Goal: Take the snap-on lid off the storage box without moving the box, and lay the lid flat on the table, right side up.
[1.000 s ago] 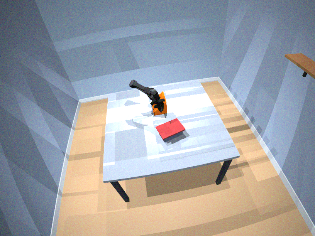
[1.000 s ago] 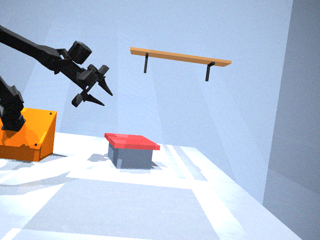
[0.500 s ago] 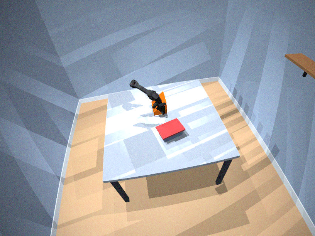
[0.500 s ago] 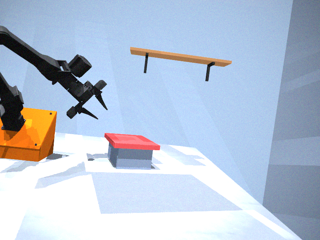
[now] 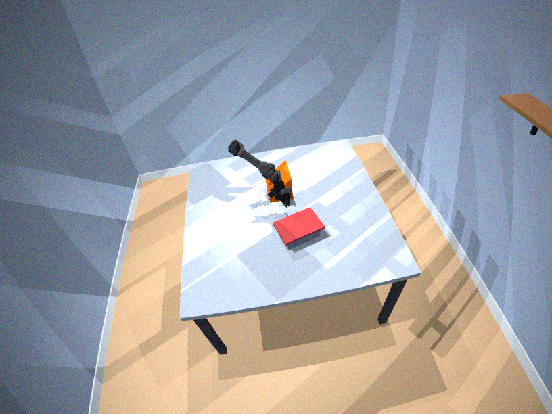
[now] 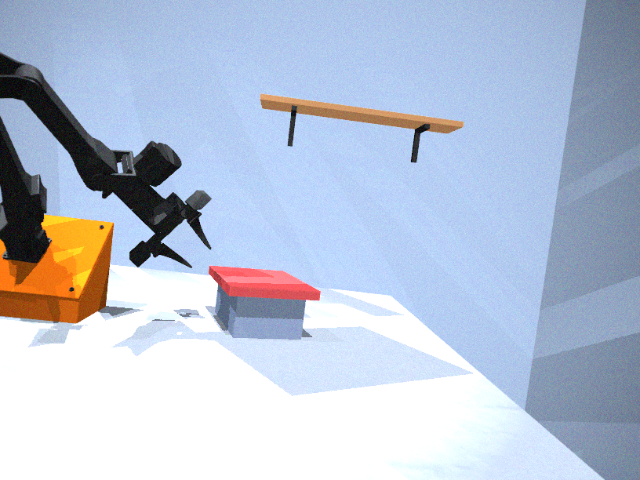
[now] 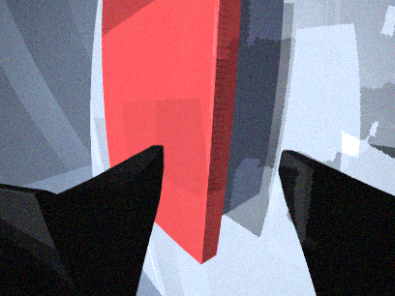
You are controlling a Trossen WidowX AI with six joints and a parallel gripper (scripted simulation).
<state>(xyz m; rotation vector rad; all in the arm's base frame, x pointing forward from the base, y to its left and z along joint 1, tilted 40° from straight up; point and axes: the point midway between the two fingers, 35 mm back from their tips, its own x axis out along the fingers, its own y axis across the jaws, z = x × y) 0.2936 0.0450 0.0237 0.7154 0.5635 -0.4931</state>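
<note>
My gripper tip is now 12 cm short of the lid, 4 cm to the right of it and 4 cm above it. From my gripper tip the other things lie so: grey-blue storage box: 12 cm ahead, 8 cm below, 4 cm to the left.
</note>
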